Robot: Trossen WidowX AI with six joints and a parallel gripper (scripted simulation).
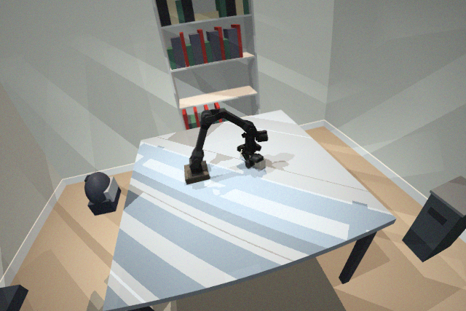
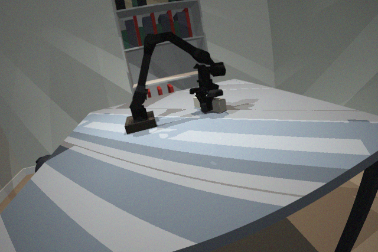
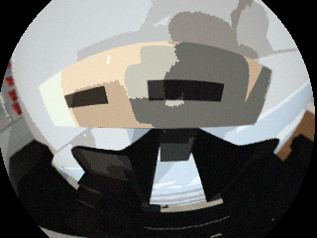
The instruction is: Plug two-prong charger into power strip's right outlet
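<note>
The black two-prong charger is 2 cm ahead of my gripper tip, 1 cm to the left of it and 1 cm above it.
</note>
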